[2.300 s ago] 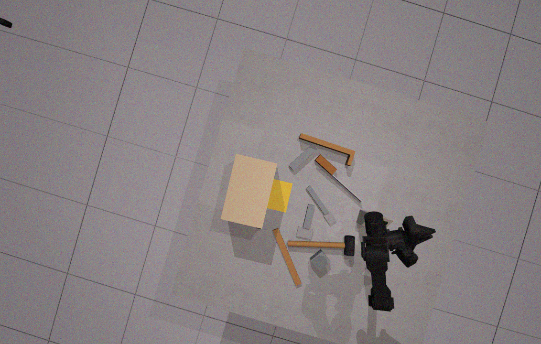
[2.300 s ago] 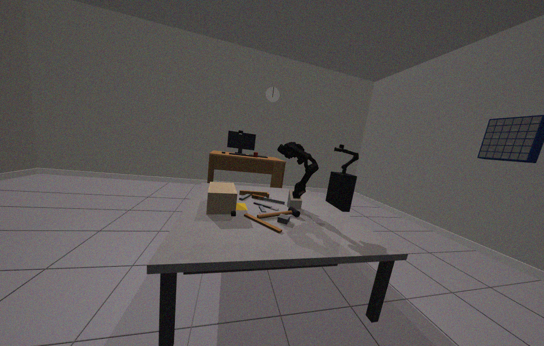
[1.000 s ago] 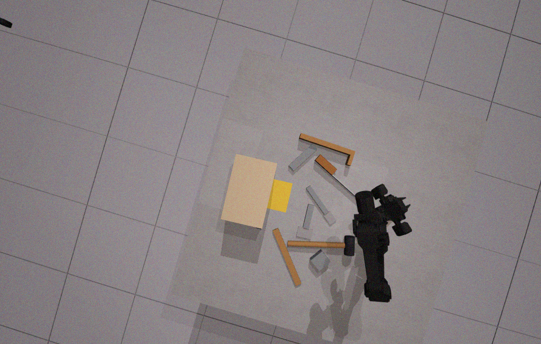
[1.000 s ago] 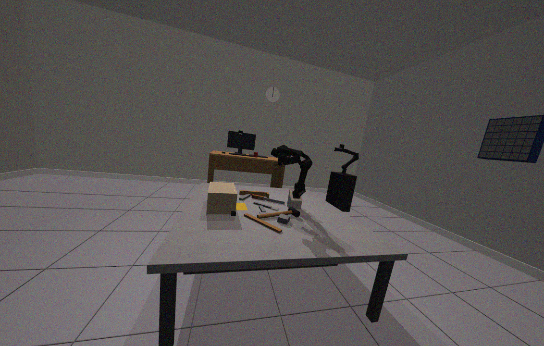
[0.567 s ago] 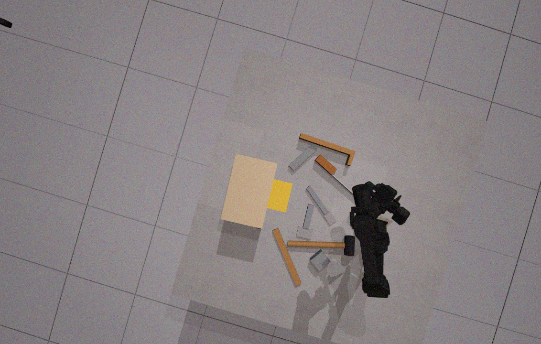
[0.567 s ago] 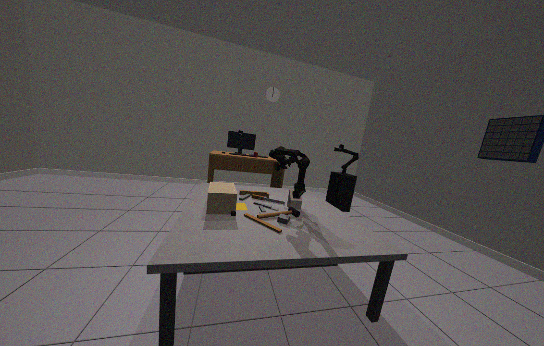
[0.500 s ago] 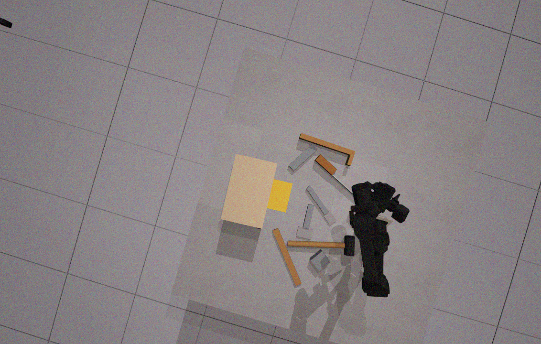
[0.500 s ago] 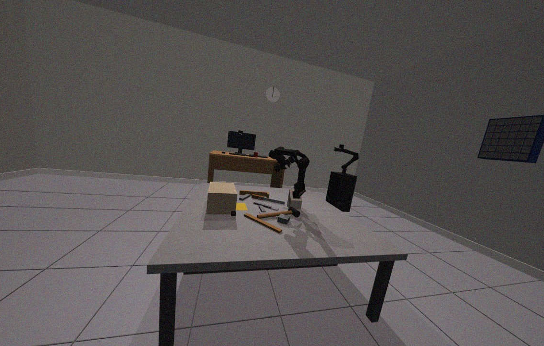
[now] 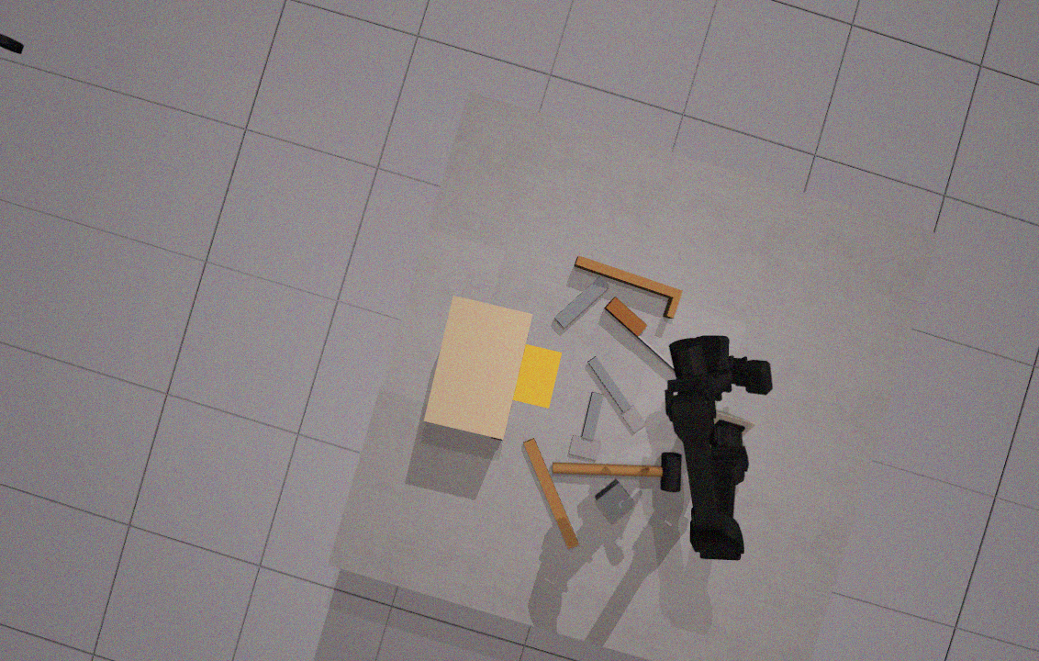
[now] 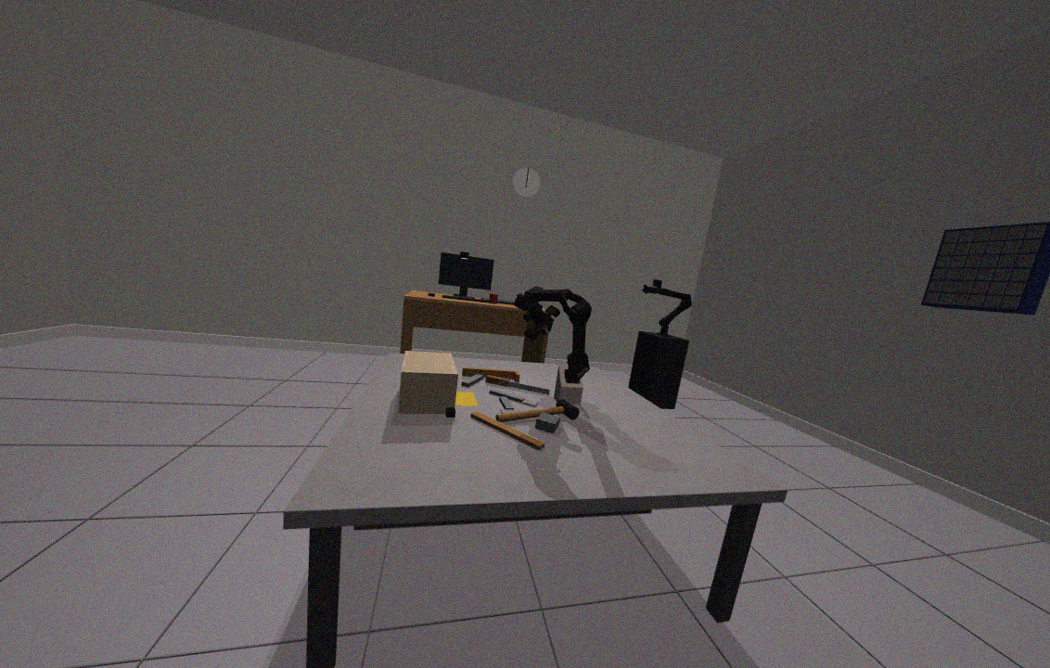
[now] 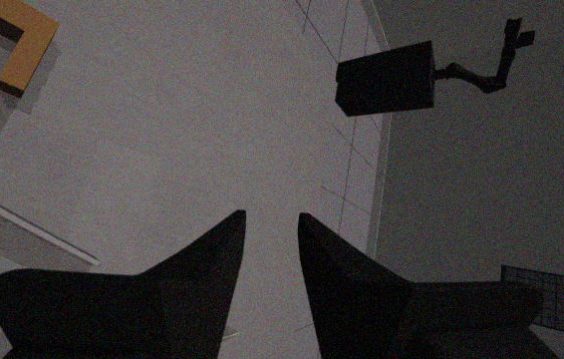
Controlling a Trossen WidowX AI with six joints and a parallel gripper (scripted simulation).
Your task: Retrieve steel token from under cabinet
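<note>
Right now the grey bar is 32 cm ahead of my gripper tip, 4 cm to the right of it and 27 cm below it. Also, from my gripper tip: grey l-shaped bracket: 21 cm ahead, 27 cm to the left, 27 cm below; grey block: 10 cm ahead, 42 cm to the left, 26 cm below; wooden stick: 26 cm ahead, 46 cm to the left, 27 cm below.
</note>
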